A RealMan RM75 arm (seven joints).
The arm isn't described. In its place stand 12 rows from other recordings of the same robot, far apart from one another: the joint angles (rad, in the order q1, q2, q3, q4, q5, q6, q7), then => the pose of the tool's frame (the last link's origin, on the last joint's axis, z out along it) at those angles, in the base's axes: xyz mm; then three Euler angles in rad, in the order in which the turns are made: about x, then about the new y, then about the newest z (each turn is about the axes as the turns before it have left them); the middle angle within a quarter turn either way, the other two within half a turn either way.
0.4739 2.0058 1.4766 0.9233 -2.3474 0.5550 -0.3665 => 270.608, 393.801, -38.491, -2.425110, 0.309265, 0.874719
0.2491 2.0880 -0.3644 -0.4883 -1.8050 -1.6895 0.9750 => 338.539, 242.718, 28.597, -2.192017, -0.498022, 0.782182
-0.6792 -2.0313 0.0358 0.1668 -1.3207 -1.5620 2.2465 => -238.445, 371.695, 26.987, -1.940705, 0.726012, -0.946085
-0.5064 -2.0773 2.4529 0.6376 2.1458 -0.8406 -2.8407 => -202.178, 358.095, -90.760, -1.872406, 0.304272, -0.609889
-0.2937 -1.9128 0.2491 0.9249 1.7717 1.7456 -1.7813 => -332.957, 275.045, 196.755, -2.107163, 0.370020, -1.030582
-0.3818 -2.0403 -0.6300 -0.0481 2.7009 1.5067 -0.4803 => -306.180, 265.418, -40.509, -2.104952, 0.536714, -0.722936
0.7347 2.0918 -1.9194 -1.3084 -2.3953 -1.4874 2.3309 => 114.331, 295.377, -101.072, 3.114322, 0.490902, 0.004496
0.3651 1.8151 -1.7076 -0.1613 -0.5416 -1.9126 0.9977 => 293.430, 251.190, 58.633, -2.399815, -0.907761, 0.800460
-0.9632 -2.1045 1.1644 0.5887 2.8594 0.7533 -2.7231 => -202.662, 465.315, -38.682, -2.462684, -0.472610, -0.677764
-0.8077 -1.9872 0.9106 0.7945 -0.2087 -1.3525 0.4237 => -281.076, 406.289, 50.346, -2.868085, -0.640882, -1.183418
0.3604 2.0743 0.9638 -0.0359 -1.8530 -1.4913 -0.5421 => 398.263, 262.216, 92.714, -1.035167, 0.085546, 0.035727
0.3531 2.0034 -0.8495 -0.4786 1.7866 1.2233 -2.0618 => 333.319, 331.992, 39.161, -2.138912, -0.307301, 0.791506
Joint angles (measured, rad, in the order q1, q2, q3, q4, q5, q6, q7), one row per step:
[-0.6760, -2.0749, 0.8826, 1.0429, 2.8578, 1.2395, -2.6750]
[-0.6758, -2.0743, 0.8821, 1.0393, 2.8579, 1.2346, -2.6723]
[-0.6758, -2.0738, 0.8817, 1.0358, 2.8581, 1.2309, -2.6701]
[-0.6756, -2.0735, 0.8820, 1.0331, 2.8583, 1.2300, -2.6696]
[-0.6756, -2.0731, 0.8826, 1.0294, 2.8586, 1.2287, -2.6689]
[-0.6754, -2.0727, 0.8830, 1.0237, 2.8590, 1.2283, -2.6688]
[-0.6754, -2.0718, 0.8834, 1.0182, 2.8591, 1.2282, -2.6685]
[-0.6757, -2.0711, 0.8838, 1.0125, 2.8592, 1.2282, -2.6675]
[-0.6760, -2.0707, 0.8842, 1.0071, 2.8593, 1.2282, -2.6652]
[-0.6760, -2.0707, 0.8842, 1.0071, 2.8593, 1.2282, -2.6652]
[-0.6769, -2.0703, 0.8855, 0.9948, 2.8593, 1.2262, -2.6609]
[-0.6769, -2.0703, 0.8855, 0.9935, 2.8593, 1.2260, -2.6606]
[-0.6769, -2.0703, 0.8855, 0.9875, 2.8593, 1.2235, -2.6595]
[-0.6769, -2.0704, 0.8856, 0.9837, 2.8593, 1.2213, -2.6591]
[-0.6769, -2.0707, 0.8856, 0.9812, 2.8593, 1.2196, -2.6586]
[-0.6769, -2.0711, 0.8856, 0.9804, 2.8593, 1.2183, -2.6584]
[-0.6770, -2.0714, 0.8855, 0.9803, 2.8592, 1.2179, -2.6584]
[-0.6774, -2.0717, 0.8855, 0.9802, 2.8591, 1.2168, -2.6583]
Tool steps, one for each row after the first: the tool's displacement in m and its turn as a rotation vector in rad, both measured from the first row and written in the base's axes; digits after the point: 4 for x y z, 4 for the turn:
[-0.0008, 0.0002, 0.0000, 0.0011, 0.0017, -0.0013]
[-0.0015, 0.0004, -0.0002, 0.0013, 0.0030, -0.0020]
[-0.0021, 0.0001, -0.0006, -0.0001, 0.0033, -0.0008]
[-0.0027, -0.0001, -0.0012, -0.0021, 0.0039, 0.0003]
[-0.0038, -0.0007, -0.0022, -0.0058, 0.0034, 0.0040]
[-0.0048, -0.0012, -0.0029, -0.0094, 0.0032, 0.0073]
[-0.0057, -0.0016, -0.0038, -0.0137, 0.0030, 0.0100]
[-0.0065, -0.0021, -0.0048, -0.0186, 0.0032, 0.0114]
[-0.0065, -0.0021, -0.0048, -0.0186, 0.0032, 0.0114]
[-0.0080, -0.0030, -0.0072, -0.0282, 0.0033, 0.0142]
[-0.0082, -0.0031, -0.0075, -0.0291, 0.0032, 0.0147]
[-0.0092, -0.0035, -0.0086, -0.0316, 0.0026, 0.0168]
[-0.0098, -0.0037, -0.0093, -0.0327, 0.0023, 0.0180]
[-0.0102, -0.0038, -0.0098, -0.0334, 0.0021, 0.0186]
[-0.0102, -0.0038, -0.0101, -0.0332, 0.0019, 0.0184]
[-0.0102, -0.0038, -0.0102, -0.0330, 0.0016, 0.0182]
[-0.0100, -0.0036, -0.0103, -0.0324, 0.0016, 0.0173]

